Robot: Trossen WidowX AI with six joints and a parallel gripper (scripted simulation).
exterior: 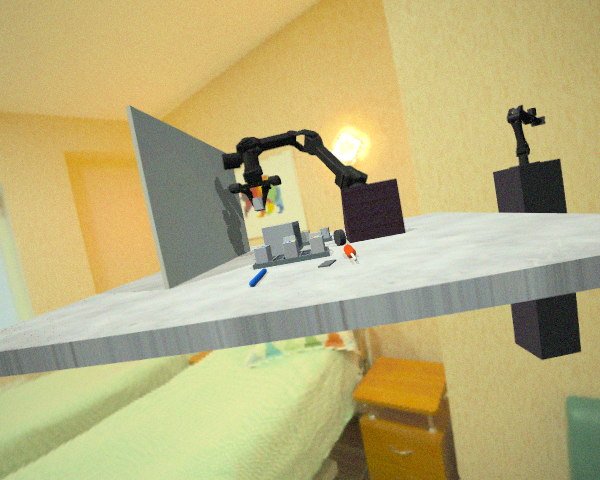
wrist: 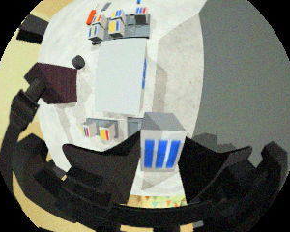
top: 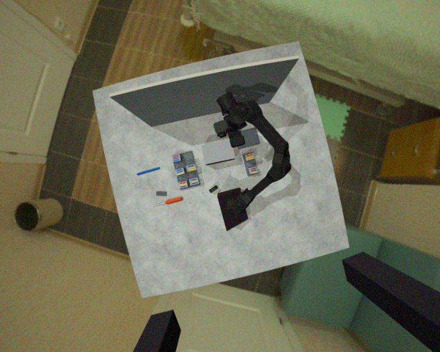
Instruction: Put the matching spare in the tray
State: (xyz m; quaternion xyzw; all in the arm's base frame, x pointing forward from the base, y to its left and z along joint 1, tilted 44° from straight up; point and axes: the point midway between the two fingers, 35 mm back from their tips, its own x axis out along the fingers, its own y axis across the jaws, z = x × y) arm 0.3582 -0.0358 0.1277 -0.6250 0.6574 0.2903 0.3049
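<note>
The dark grey tray is 40 mm behind my gripper tip, 100 mm to the right of it and 170 mm below it. Also, from my gripper tip: blue pen (50 mm behind, 500 mm to the left, 170 mm below); grey rack (110 mm behind, 290 mm to the left, 170 mm below); grey panel (170 mm ahead, 60 mm to the left, 50 mm above).
</note>
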